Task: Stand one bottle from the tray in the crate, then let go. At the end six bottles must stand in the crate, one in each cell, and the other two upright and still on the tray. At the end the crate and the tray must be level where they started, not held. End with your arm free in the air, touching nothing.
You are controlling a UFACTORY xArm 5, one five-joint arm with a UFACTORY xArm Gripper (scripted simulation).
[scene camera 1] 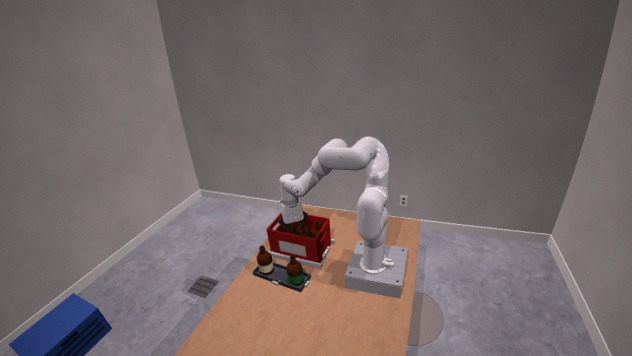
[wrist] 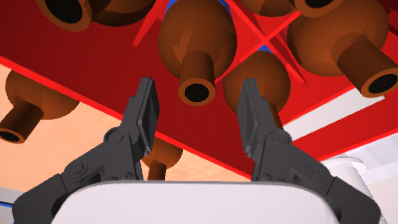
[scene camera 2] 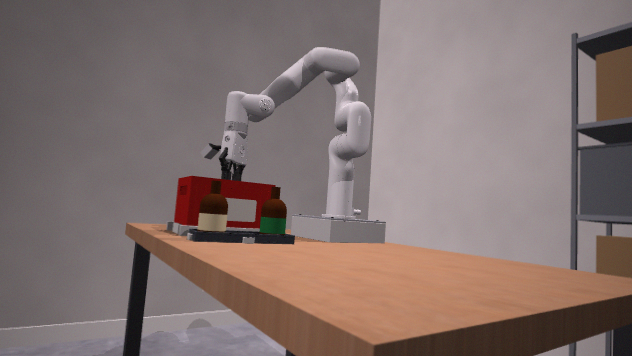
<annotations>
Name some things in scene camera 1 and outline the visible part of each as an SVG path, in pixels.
A red crate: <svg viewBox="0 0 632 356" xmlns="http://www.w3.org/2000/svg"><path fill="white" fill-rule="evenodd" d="M280 213L267 228L271 252L287 256L294 255L296 258L321 263L323 260L322 255L326 248L331 245L330 231L324 219L313 215L308 215L305 219L305 225L309 227L310 232L315 229L316 222L320 223L320 228L322 229L314 239L276 231L277 228L271 230L282 216Z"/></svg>
</annotations>
